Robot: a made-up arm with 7 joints. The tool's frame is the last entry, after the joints.
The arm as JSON. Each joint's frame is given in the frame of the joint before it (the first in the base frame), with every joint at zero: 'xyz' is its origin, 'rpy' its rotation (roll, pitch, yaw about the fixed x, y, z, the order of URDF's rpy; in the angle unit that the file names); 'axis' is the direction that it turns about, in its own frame. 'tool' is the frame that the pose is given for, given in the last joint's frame.
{
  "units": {
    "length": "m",
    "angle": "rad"
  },
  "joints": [
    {
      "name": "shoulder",
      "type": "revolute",
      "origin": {
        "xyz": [
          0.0,
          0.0,
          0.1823
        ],
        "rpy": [
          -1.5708,
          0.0,
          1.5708
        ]
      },
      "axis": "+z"
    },
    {
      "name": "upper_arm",
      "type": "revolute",
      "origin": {
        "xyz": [
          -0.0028,
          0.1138,
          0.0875
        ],
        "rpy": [
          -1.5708,
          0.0,
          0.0
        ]
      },
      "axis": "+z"
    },
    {
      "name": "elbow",
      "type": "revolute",
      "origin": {
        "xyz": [
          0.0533,
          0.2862,
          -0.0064
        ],
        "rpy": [
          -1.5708,
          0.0,
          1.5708
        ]
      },
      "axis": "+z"
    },
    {
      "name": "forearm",
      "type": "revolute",
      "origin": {
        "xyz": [
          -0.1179,
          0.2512,
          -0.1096
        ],
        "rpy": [
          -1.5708,
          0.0,
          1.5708
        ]
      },
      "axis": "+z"
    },
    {
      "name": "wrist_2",
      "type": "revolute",
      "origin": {
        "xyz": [
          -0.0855,
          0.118,
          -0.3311
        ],
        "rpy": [
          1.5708,
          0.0,
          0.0
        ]
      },
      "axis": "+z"
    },
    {
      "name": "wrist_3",
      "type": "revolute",
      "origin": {
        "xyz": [
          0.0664,
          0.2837,
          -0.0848
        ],
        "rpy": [
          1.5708,
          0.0,
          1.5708
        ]
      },
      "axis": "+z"
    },
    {
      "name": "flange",
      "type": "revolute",
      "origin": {
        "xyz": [
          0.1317,
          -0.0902,
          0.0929
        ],
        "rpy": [
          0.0,
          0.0,
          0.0
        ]
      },
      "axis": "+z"
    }
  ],
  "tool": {
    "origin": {
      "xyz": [
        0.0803,
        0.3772,
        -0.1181
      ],
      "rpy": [
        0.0,
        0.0,
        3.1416
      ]
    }
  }
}
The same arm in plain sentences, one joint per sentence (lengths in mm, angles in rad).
The arm has seven revolute joints in a row. What follows holds with every joint at zero, and every direction is one of the base frame's. The first joint lies 182.3 mm along +z from the base frame's origin and rotates about -x. The second joint lies 87.5 mm along -x and 2.8 mm along -y and 113.8 mm along -z from the first joint and rotates about -z. The third joint lies 286.2 mm along +x and 53.3 mm along +y and 6.4 mm along +z from the second joint and rotates about -y. The fourth joint lies 117.9 mm along -x and 109.6 mm along +y and 251.2 mm along +z from the third joint and rotates about -x. The fifth joint lies 331.1 mm along +x and 118 mm along +y and 85.5 mm along -z from the fourth joint and rotates about -y. The sixth joint lies 283.7 mm along -x and 84.8 mm along +y and 66.4 mm along +z from the fifth joint and rotates about +z. The seventh joint lies 131.7 mm along -x and 90.2 mm along +y and 92.9 mm along +z from the sixth joint and rotates about +z. The tool frame, which is the frame that the pose is given for, lies 80.3 mm along -x and 377.2 mm along -y and 118.1 mm along -z from the seventh joint; its axes are the base frame's turned by roll 0, pitch 0 and yaw 0 rad (as in URDF: about the fixed x, then y, then z).
